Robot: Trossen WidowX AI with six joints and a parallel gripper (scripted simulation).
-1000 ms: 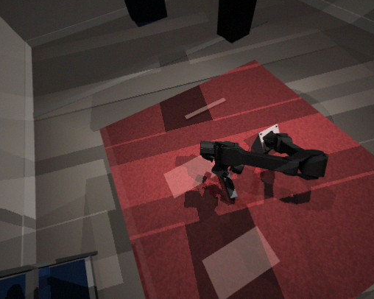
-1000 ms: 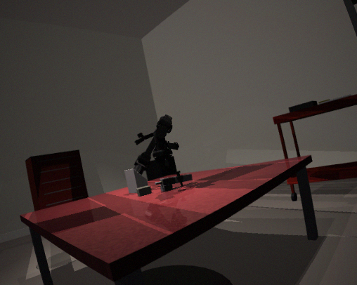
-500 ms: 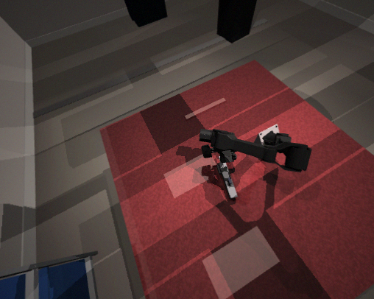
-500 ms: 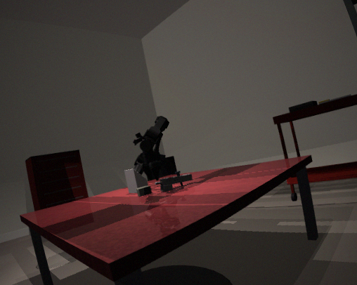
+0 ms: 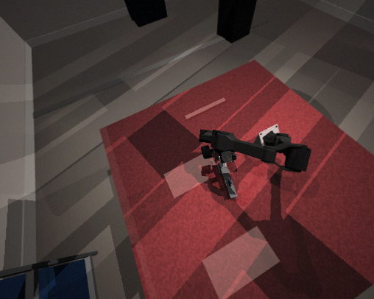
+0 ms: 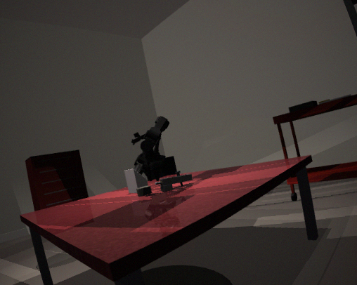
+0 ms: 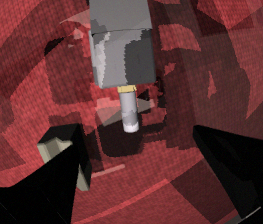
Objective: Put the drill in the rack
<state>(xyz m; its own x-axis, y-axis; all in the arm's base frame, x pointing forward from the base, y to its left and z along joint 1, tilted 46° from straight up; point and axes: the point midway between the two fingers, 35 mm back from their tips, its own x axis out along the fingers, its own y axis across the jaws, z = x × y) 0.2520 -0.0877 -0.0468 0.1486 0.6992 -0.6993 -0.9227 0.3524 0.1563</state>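
My gripper tip is now 60 mm to the right of the drill, 20 mm short of it and 20 mm above it.
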